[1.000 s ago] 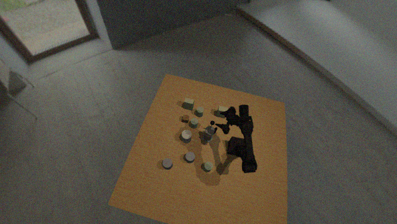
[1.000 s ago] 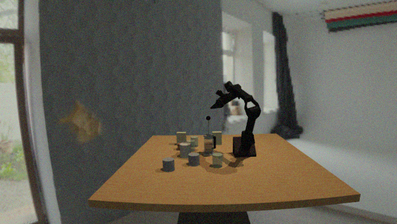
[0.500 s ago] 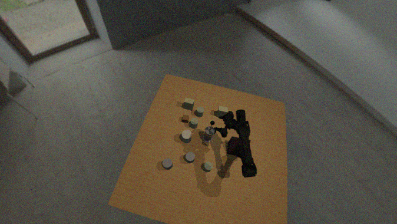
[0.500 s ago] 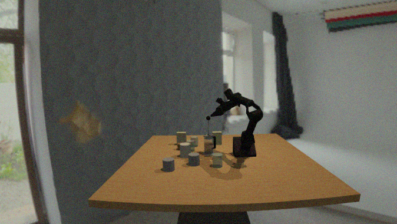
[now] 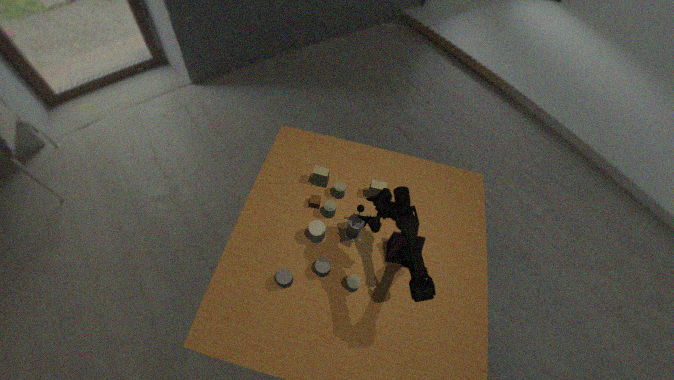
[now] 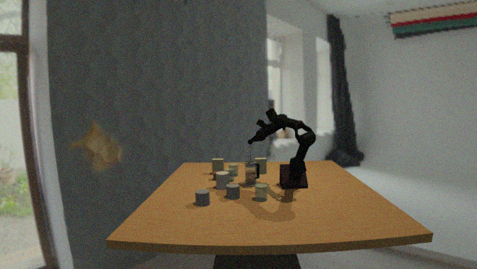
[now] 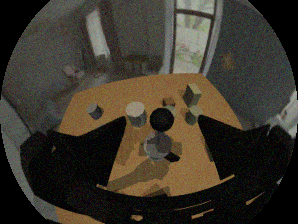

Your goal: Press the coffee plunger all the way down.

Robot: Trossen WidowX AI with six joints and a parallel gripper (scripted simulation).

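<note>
The coffee press is 15 cm below my gripper tip, 1 cm to the right of it and 1 cm behind it.
</note>
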